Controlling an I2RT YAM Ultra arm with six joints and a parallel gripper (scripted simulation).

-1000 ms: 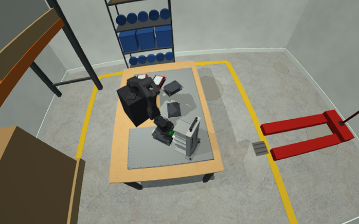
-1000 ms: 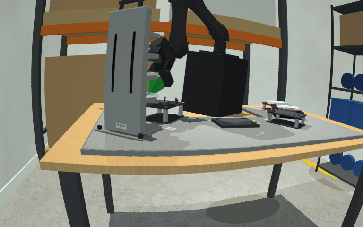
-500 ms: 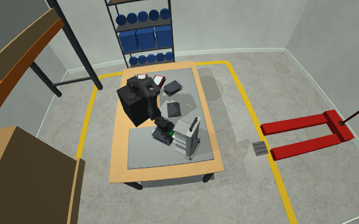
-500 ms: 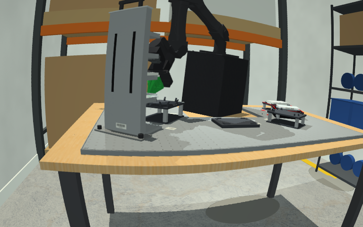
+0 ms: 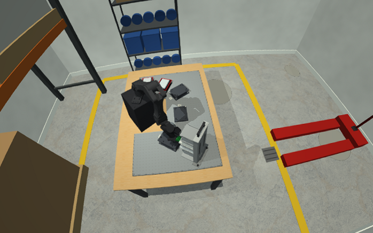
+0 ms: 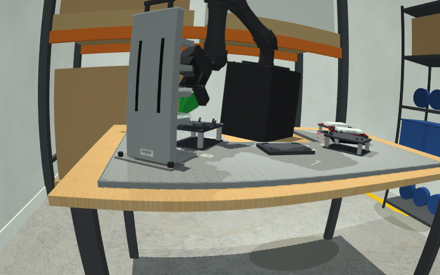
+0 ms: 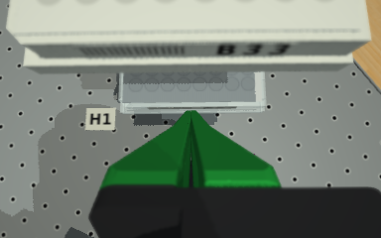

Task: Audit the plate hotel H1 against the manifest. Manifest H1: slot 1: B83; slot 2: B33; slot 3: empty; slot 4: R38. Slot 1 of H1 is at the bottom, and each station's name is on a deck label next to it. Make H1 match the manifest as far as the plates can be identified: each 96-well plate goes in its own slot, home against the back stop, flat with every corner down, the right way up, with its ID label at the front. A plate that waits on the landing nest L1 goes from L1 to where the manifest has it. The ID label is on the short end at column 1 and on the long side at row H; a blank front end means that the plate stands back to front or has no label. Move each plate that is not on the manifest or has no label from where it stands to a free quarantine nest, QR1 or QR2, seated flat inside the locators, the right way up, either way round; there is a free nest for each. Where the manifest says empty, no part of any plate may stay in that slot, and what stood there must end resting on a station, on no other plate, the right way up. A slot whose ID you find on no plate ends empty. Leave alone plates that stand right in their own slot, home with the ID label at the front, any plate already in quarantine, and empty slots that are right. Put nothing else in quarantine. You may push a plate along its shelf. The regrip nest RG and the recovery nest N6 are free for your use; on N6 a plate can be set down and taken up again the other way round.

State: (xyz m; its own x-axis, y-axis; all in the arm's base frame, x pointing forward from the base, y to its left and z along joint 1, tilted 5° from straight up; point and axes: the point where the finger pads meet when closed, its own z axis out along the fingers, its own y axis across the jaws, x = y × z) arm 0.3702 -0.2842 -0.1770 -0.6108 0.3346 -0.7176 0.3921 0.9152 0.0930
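My gripper is now 100 mm past the dark regrip nest, 40 mm to the right of it and 50 mm above it. From my hand the other things lie so: RG label: 190 mm behind, 80 mm to the left, 100 mm below; then grey plate hotel H1: 140 mm ahead, 60 mm to the right, 90 mm above; then H1 deck label: 60 mm ahead, 80 mm to the left, 100 mm below.
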